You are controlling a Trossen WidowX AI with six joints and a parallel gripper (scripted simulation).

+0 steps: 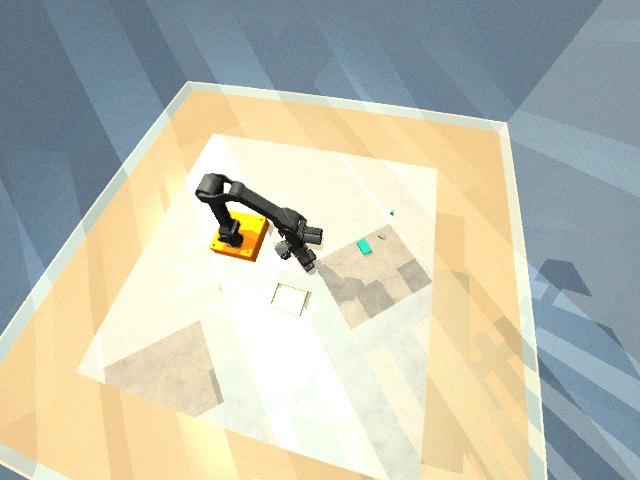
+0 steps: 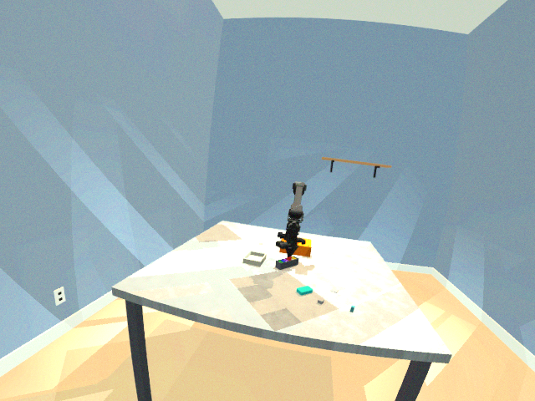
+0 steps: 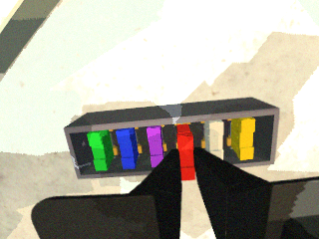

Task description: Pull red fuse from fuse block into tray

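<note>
Now: gripper tip 190 mm to the left of the pale square tray, 50 mm above it and 20 mm past it. Also, from my gripper tip: grey piece (360 mm ahead, 120 mm to the left, 40 mm below); then red fuse (10 mm below); then cyan block (280 mm ahead, 60 mm to the left, 40 mm below).
</note>
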